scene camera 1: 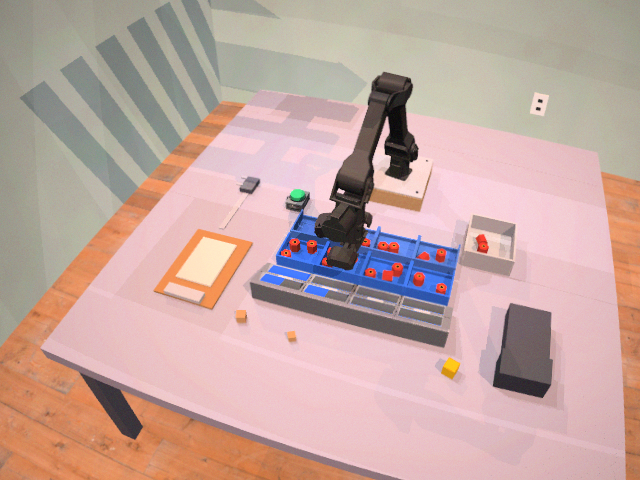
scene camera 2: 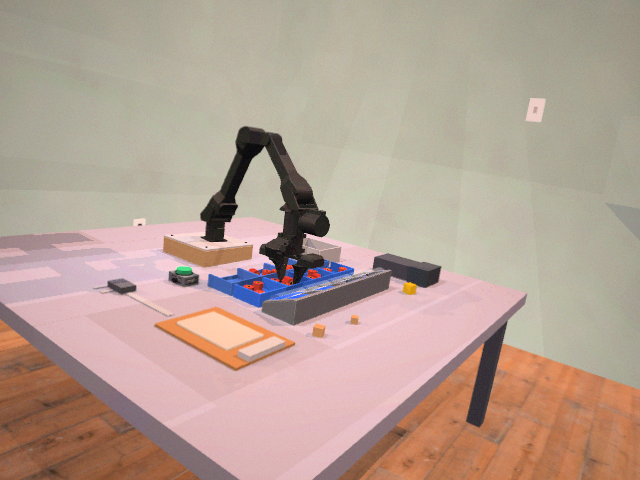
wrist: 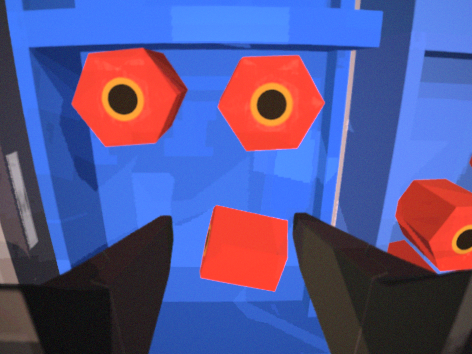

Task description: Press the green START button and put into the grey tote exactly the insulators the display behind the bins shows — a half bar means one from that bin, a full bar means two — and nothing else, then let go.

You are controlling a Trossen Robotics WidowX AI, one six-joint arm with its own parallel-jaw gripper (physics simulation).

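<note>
My gripper [scene camera 2: 289,280] [wrist: 233,225] is partly open and empty, low over the front-row bin second from left in scene camera 1. In the wrist view a red insulator [wrist: 245,247] lies on its side between the fingers; two others [wrist: 122,99] [wrist: 271,104] stand upright in that bin. The arm partly hides it in scene camera 1. The display [scene camera 1: 351,312] [scene camera 2: 330,304] shows a full and a half blue bar in its leftmost panel and a half bar in the second. The grey tote [scene camera 1: 485,262] holds two red insulators [scene camera 1: 481,239] [scene camera 1: 482,248]. The green START button [scene camera 1: 297,195] [scene camera 2: 184,270] stands left of the arm.
The blue bins [scene camera 1: 434,296] [scene camera 2: 248,296] have raised dividers and hold several more insulators. A dark block [scene camera 1: 524,346] [scene camera 2: 405,269] stands beyond the display's right end. An orange clipboard [scene camera 1: 223,284], a yellow cube [scene camera 1: 450,367], and two small orange cubes [scene camera 1: 241,316] [scene camera 1: 291,336] lie around the display.
</note>
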